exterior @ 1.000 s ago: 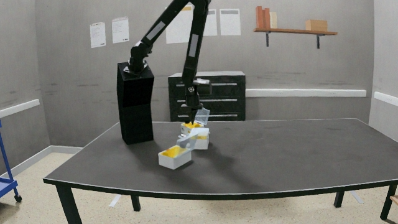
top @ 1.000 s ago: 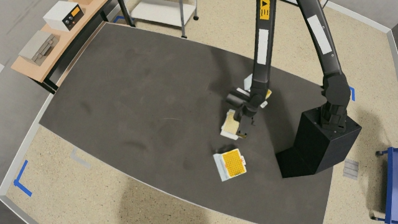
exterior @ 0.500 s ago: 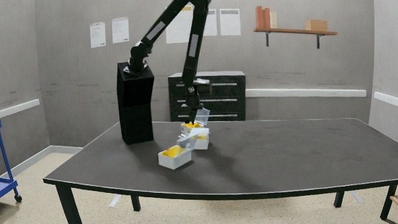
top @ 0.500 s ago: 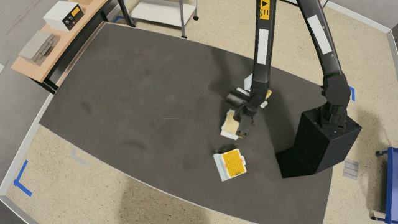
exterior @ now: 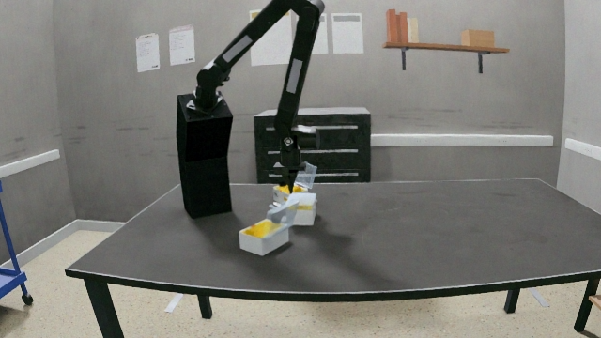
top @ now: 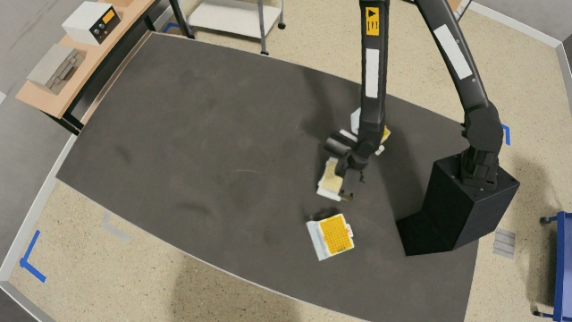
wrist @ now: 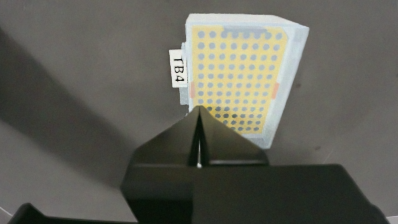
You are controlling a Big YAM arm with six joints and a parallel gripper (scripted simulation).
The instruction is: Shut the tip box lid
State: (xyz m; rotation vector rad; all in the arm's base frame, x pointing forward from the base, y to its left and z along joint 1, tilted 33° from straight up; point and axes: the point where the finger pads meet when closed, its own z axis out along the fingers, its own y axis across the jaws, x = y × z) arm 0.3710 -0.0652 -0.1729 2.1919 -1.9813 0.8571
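Now: hand 40 mm above the rack and 30 mm short of it. Round my hand: white label: 100 mm below, 20 mm behind; tip box TB4: 50 mm below, 30 mm ahead.
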